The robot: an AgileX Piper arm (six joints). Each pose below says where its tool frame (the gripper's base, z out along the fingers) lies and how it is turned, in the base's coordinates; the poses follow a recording.
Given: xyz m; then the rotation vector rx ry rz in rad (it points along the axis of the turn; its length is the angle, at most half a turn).
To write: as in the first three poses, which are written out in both.
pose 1, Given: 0.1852 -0.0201 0.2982 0.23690 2.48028 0.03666
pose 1, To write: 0.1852 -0.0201 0.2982 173.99 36.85 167.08
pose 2, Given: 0.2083 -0.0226 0.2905 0.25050 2.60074 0.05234
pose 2, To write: 0.2083 -0.0226 0.2905 174.34 29.87 167.49
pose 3, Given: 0.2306 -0.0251 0.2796 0.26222 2.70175 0.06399
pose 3, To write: 0.2306 -0.0251 0.2796 174.68 24.03 167.78
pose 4, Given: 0.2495 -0.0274 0.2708 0.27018 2.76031 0.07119
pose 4, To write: 0.2495 -0.0274 0.2708 174.83 20.63 167.88
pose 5, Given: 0.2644 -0.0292 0.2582 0.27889 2.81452 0.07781
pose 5, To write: 0.2644 -0.0292 0.2582 174.97 17.47 167.91
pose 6, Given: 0.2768 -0.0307 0.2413 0.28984 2.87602 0.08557
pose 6, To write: 0.2768 -0.0307 0.2413 175.11 13.88 167.90
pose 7, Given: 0.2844 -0.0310 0.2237 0.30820 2.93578 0.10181
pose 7, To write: 0.2844 -0.0310 0.2237 174.90 10.29 167.55
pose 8, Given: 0.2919 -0.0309 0.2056 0.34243 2.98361 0.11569
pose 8, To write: 0.2919 -0.0309 0.2056 174.71 7.24 166.57
